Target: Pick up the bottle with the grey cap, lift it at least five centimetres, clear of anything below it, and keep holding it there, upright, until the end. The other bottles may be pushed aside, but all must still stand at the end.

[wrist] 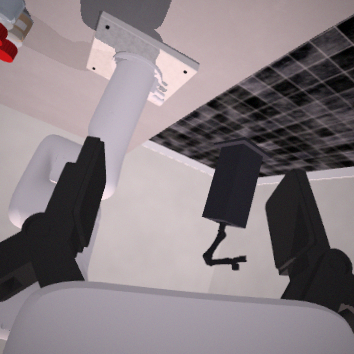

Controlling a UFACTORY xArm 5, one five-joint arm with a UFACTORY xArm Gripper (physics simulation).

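Places are measured from the arm's base along level axes (x right, y ahead, z up), in centimetres.
Pixels of known places: gripper, fingertip midpoint: (193,173); arm's base, link origin: (137,70).
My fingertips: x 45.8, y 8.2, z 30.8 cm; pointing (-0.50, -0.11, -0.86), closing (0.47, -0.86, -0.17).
For each thing: its top centre in the pictures, then the offset to it from my fingertips. "spot": a spot on its surface instead. Level surfaces: height alone.
- bottle with a red cap, surface spot: (7,51) spot: dx -52.8, dy +18.0, dz -22.5 cm
- clear bottle body, surface spot: (14,11) spot: dx -47.4, dy +19.9, dz -28.8 cm
- pale table top, surface height: dz -32.6 cm
My gripper (193,173) is open, its two black fingers far apart with nothing between them. Part of a group of bottles shows at the top left corner of the wrist view, well away from the fingers. It includes a bottle with a red cap (7,51) and a clear bottle body (14,11) cut off by the frame edge. The bottle with the grey cap cannot be made out in this view.
The white arm (117,105) rises from its base plate (175,82) on the pale table top (225,35). A dark box-shaped stand (232,185) with a small black arm (215,250) is beyond, beside the dark tiled floor (300,100).
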